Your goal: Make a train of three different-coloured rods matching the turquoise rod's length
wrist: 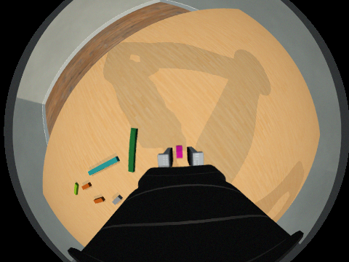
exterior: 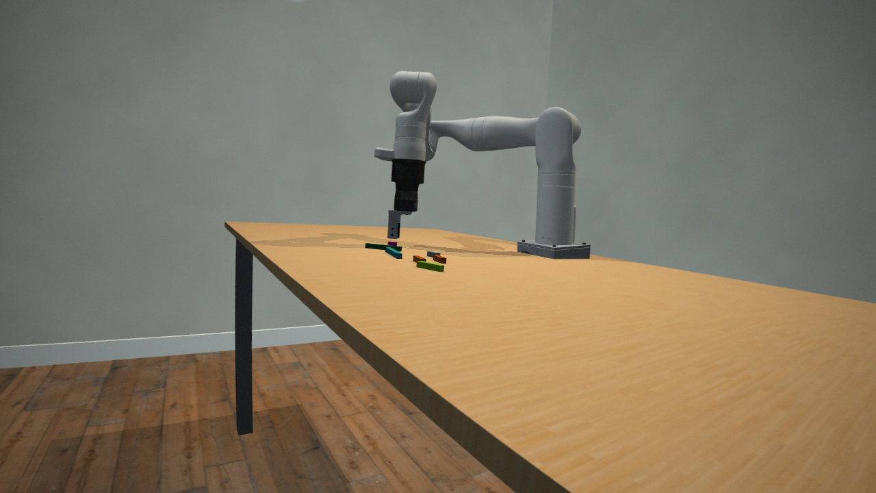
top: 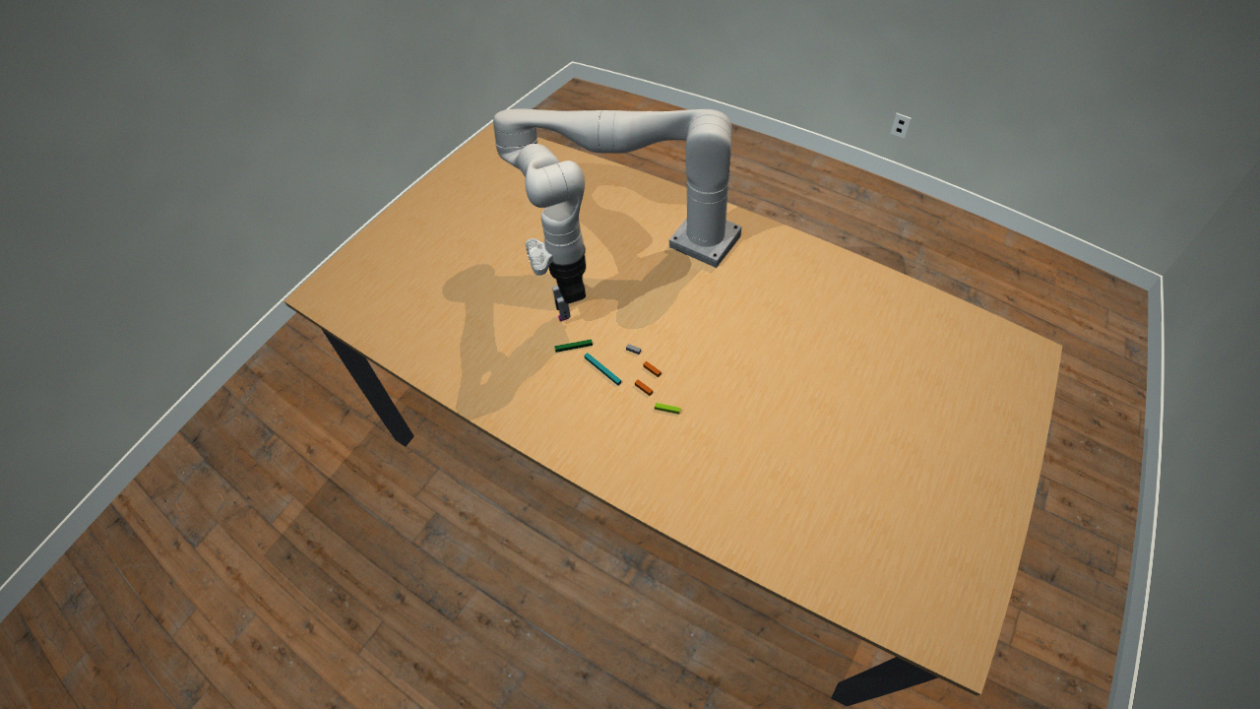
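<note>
The magenta rod lies 30 mm below my hand. From my hand the other things lie so: green rod 60 mm to the left, 60 mm ahead, 30 mm below; then grey rod 180 mm to the left, 30 mm below, 10 mm ahead; then turquoise rod 140 mm to the left, 80 mm ahead, 30 mm below.
</note>
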